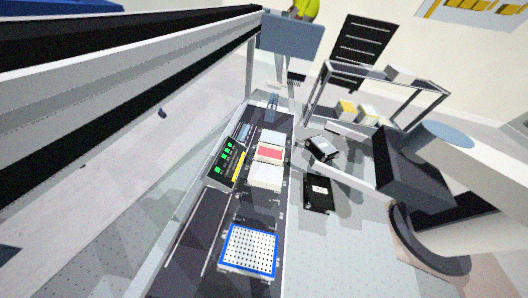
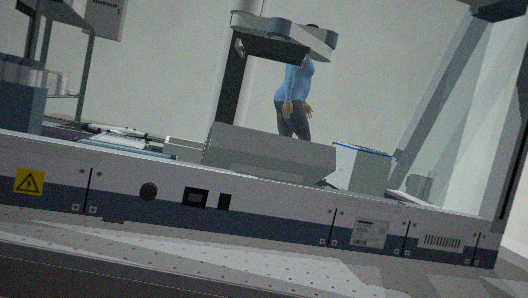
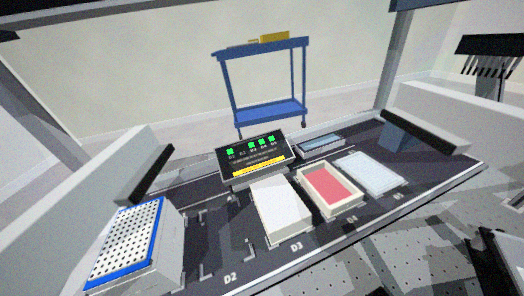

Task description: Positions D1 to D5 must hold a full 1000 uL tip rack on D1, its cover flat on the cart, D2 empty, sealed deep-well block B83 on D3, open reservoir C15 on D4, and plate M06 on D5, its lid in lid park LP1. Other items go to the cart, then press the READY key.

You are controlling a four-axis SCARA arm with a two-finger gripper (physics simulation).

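Frame: origin at the arm's base, x ahead, y left, z up, level; centimetres.
Where they show: gripper, fingertip midpoint: (image 1: 320, 141) (image 2: 272, 50) (image 3: 274, 117); arm's base at its link origin: (image 1: 423, 234).
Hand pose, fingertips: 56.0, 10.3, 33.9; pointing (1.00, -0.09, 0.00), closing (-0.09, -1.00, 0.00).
Note:
Each offset is from my fingertips to the top centre of the thing, as dx, dy, dz. "spot": to the spot under its first point.
The tip rack {+6.4, +23.7, -17.2} (image 1: 249, 250) (image 2: 371, 171) (image 3: 127, 235) with a blue-edged top full of holes stands upright on D1. D2 has no labware. A white sealed block {+10.7, -0.7, -22.2} (image 1: 265, 175) (image 3: 281, 206) sits on D3. The open reservoir {+13.1, -12.9, -23.8} (image 1: 270, 153) (image 3: 328, 186) with red content sits on D4, and a pale plate {+15.4, -25.1, -25.5} (image 1: 273, 136) (image 3: 370, 172) on D5. A pale blue flat piece {spot: +28.8, -19.1, -24.7} (image 1: 244, 132) (image 3: 321, 143) lies in a holder behind D5. My gripper (image 1: 322, 145) (image 2: 272, 55) (image 3: 274, 117) is wide open and empty, high above the deck. Labels B83, C15 and M06 are unreadable.
The sloped panel {spot: +24.5, +4.4, -19.9} (image 1: 226, 164) (image 3: 255, 155) shows green squares and a yellow bar. Black devices {spot: -8.7, -0.3, -27.6} (image 1: 311, 200) {-10.3, -34.4, -26.8} (image 1: 327, 149) lie beside the deck. A blue cart (image 3: 267, 46) stands behind, a blue block {spot: +21.0, -36.8, -23.5} (image 3: 393, 140) beyond D5, a metal rack (image 1: 357, 70) farther back.

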